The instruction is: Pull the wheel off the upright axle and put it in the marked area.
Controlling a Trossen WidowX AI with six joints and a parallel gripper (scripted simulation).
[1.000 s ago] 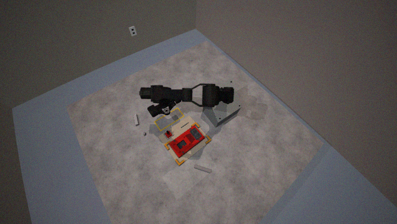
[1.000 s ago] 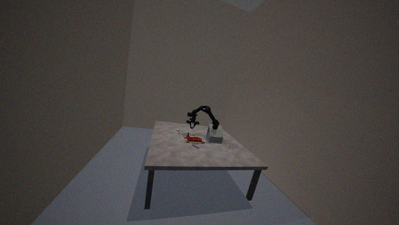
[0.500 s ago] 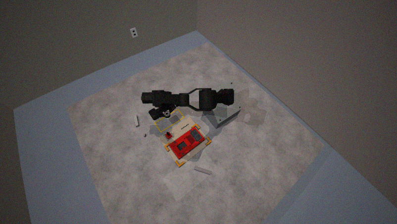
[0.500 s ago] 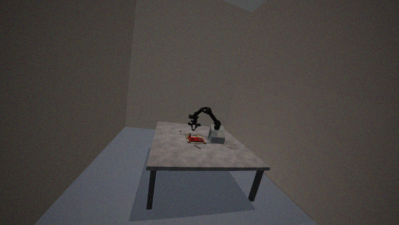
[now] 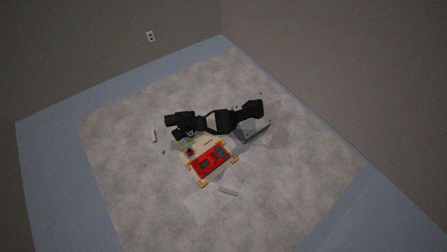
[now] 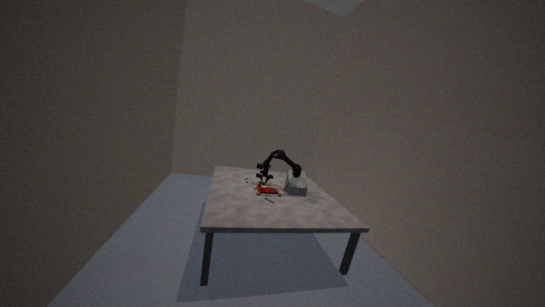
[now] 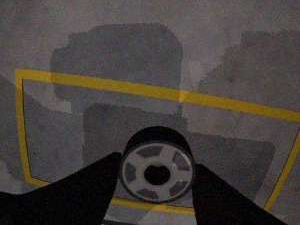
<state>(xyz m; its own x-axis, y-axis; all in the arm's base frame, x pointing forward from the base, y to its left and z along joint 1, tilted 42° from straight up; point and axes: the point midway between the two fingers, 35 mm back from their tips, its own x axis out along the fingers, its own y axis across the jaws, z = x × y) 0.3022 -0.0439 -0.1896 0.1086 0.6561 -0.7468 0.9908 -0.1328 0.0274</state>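
The wheel lies right at my gripper tip.
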